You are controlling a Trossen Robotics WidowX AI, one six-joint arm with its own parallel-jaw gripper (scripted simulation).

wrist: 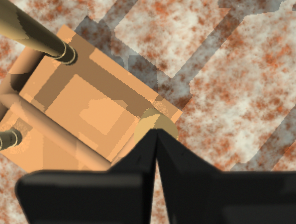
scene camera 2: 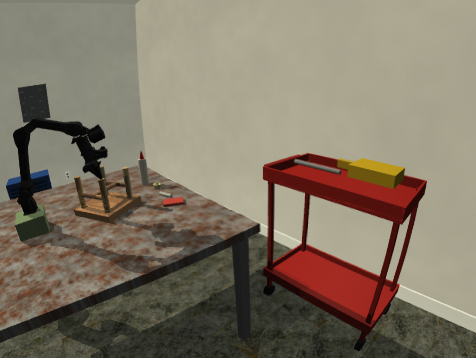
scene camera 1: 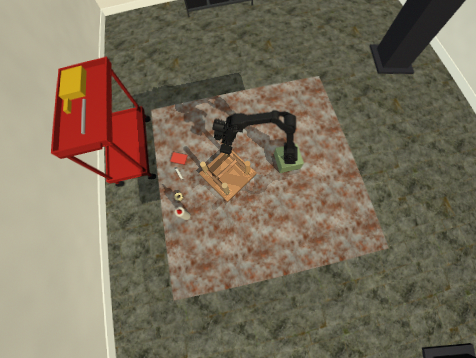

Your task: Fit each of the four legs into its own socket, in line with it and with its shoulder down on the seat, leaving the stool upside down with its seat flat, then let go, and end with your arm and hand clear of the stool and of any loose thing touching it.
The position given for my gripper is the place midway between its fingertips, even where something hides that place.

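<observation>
My gripper (wrist: 156, 134) is visible to me, as is a leg (scene camera 2: 103, 183).
</observation>
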